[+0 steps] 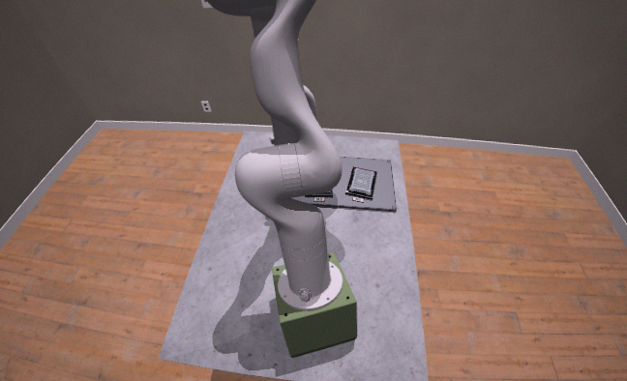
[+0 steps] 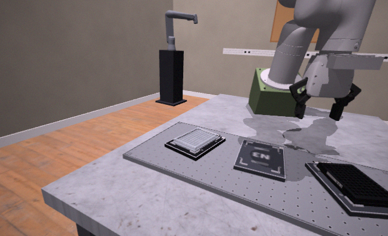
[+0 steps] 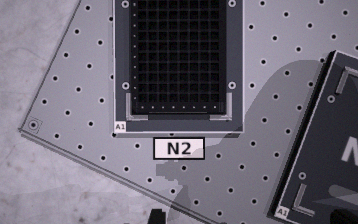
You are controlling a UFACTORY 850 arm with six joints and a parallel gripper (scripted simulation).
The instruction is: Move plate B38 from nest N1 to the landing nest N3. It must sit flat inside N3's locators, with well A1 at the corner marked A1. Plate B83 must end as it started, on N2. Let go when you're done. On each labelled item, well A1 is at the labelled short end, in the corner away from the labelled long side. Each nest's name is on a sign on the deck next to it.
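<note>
Right now the clear well plate is 300 mm to the right of my hand, 110 mm below it and 110 mm ahead of it. The rest, counted from my hand: black well plate: 110 mm below, 90 mm to the left, 90 mm ahead; nest N1: 300 mm to the right, 130 mm below, 110 mm ahead; nest N3: 130 mm below, 110 mm to the right, 90 mm ahead.
</note>
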